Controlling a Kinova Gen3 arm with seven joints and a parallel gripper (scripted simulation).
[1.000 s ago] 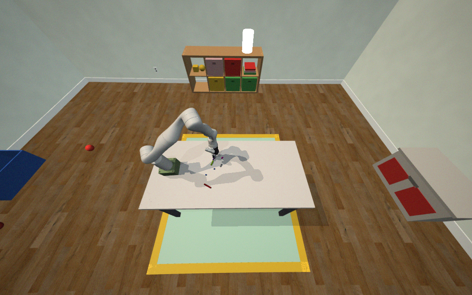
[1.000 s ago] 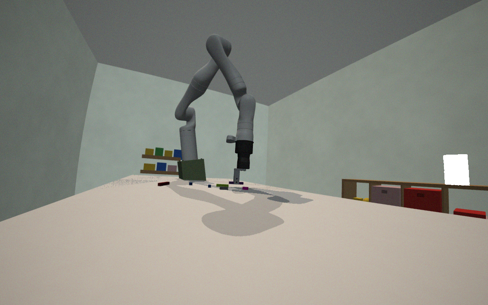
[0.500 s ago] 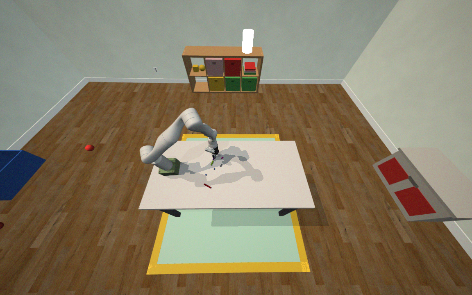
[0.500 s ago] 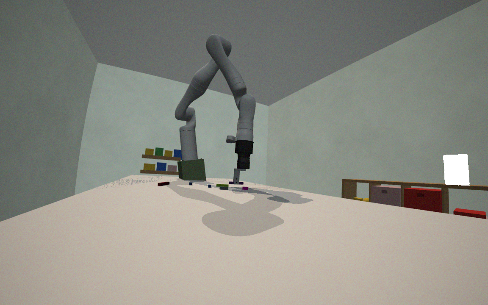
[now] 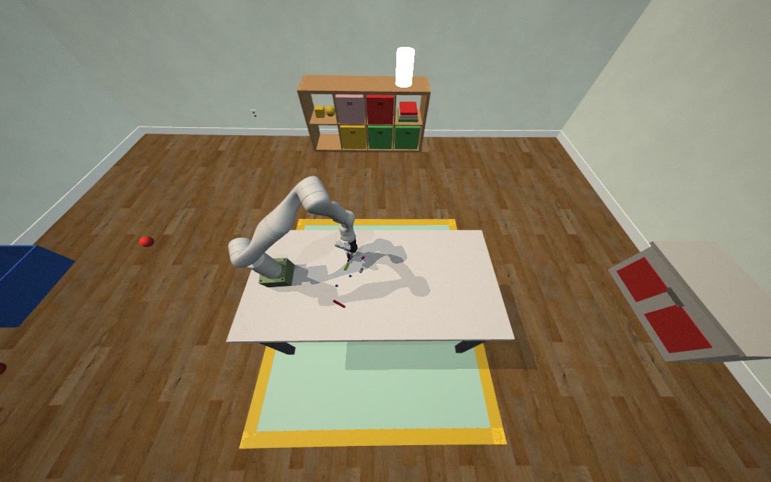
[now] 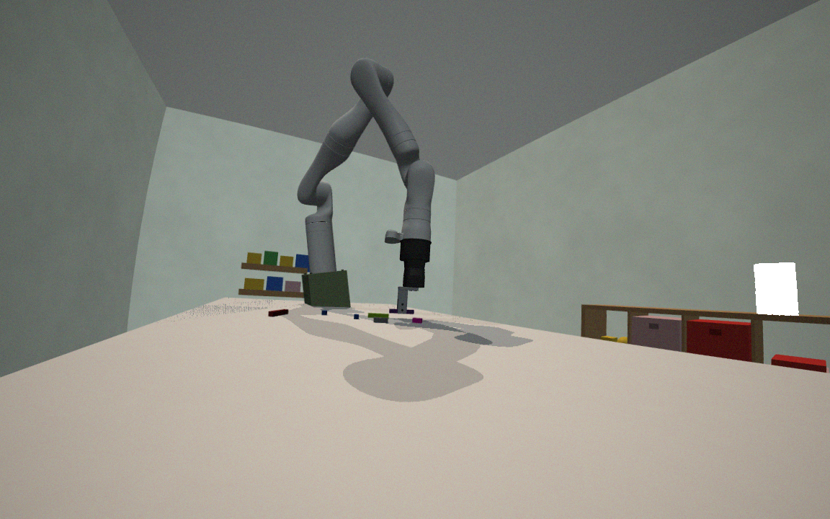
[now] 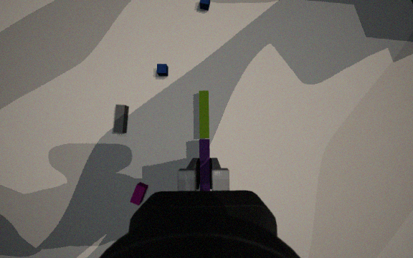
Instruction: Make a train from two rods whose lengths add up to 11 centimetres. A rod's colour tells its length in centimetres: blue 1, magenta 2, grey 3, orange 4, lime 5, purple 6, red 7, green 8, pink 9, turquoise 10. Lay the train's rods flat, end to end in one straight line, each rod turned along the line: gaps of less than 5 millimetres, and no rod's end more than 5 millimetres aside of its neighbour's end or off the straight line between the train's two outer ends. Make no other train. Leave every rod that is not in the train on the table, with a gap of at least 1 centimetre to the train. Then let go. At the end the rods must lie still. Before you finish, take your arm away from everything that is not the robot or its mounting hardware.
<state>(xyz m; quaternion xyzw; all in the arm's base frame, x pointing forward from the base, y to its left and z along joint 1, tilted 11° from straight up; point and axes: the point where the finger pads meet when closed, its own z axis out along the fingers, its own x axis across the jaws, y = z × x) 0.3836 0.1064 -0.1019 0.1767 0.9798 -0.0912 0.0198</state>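
Now: the purple rod 10 mm below my hand. Round my hand: magenta rod: 80 mm ahead, 30 mm below; then lime rod: 50 mm to the right, 30 mm below, 20 mm behind; then grey rod: 80 mm to the right, 70 mm ahead, 30 mm below.
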